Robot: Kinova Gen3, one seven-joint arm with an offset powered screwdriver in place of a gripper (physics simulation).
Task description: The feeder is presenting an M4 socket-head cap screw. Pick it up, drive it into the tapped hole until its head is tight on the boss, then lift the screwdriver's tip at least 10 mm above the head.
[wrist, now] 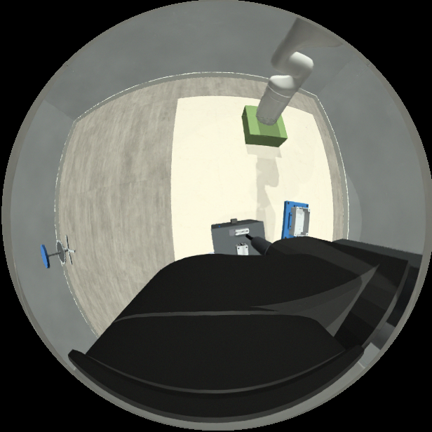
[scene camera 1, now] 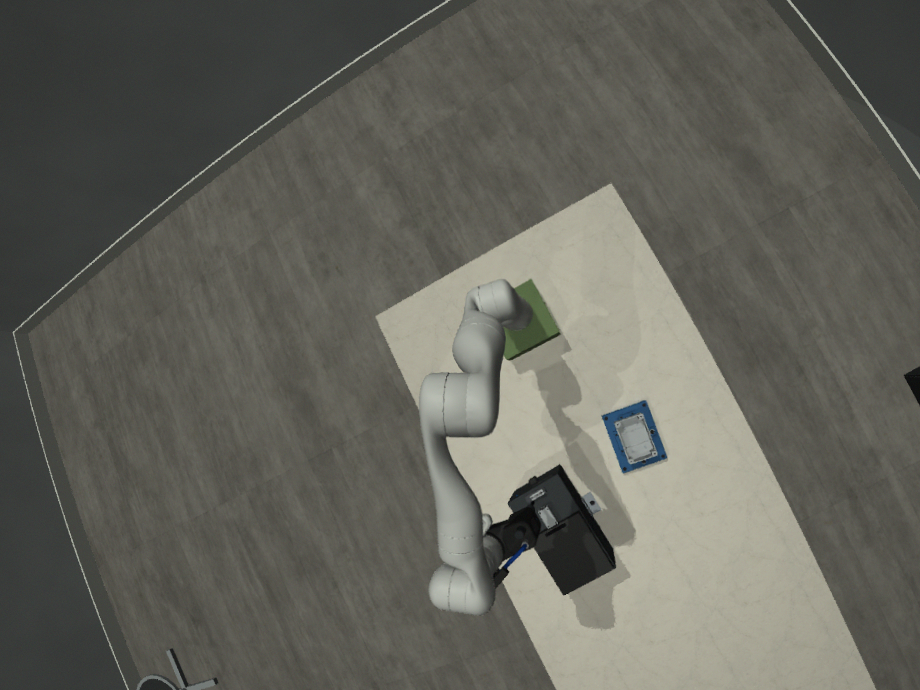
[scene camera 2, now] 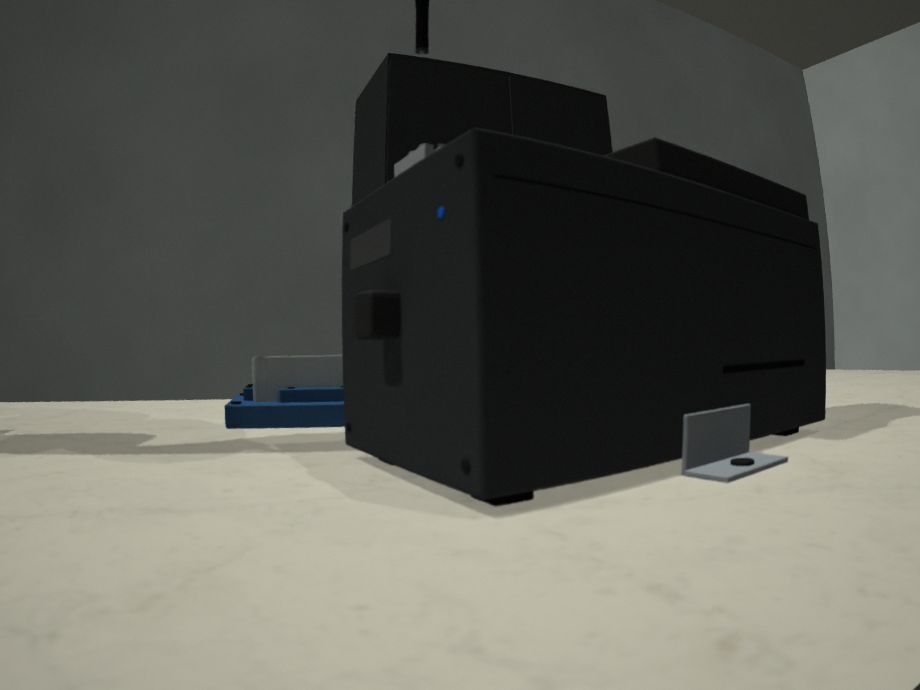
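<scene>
My screwdriver's tip (scene camera 2: 422, 51) (wrist: 247, 236) is empty as far as it shows; its lowest end is partly hidden behind the feeder's raised block in scene camera 2. It is above the feeder, near the light fittings on its top in the wrist view. The black feeder (scene camera 1: 575, 553) (scene camera 2: 631, 311) (wrist: 225, 240) stands on the table. I cannot make out the screw. The pale housing (scene camera 1: 635, 438) (scene camera 2: 297, 367) (wrist: 301, 221) sits on the blue fixture (scene camera 1: 613, 445) (scene camera 2: 282, 415) (wrist: 287, 220), apart from the tip. Its tapped hole is too small to tell.
A green block (scene camera 1: 546, 326) (wrist: 275, 139) lies under the arm's base. A grey angle bracket (scene camera 1: 591, 502) (scene camera 2: 717, 438) stands beside the feeder. The feeder's raised black block (scene camera 2: 445, 96) rises close to the tip. A stool (wrist: 62, 252) stands on the floor beyond the table.
</scene>
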